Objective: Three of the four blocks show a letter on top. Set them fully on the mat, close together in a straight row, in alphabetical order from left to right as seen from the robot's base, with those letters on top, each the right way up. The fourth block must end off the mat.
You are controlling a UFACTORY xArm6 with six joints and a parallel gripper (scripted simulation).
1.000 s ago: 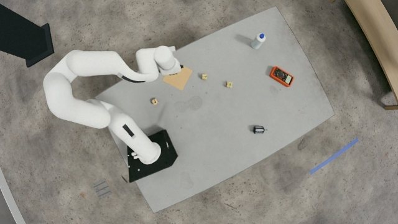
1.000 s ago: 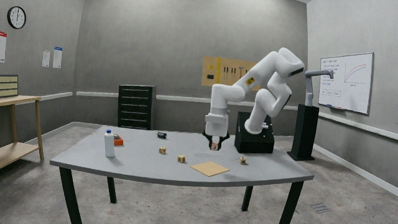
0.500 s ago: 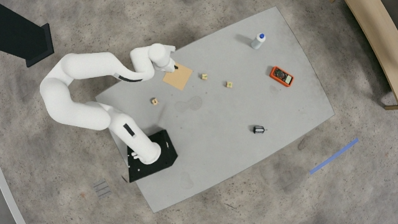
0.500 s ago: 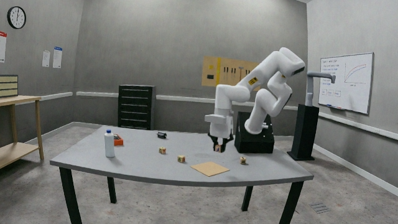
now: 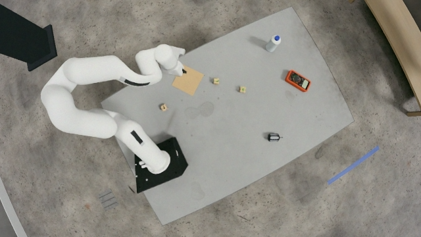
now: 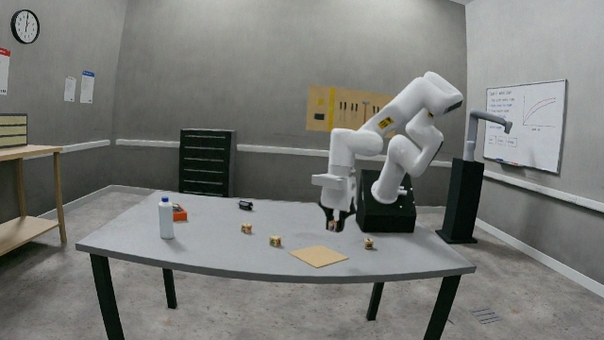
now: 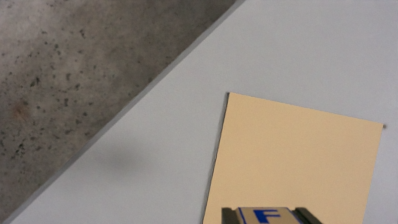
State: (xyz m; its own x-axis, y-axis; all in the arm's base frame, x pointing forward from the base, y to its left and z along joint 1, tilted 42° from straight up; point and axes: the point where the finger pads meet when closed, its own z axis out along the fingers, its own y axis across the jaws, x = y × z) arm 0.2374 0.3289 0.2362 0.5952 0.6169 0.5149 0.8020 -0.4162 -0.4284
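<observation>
My hand is 12 cm above the tan mat, 4 cm short of it and 3 cm to the left of it. The rest, counted from my hand: white bottle: 58 cm ahead, 6 cm below, 1 cm to the right; then orange multimeter: 65 cm ahead, 27 cm to the right, 11 cm below; then small black object: 52 cm to the right, 39 cm ahead, 11 cm below.
</observation>
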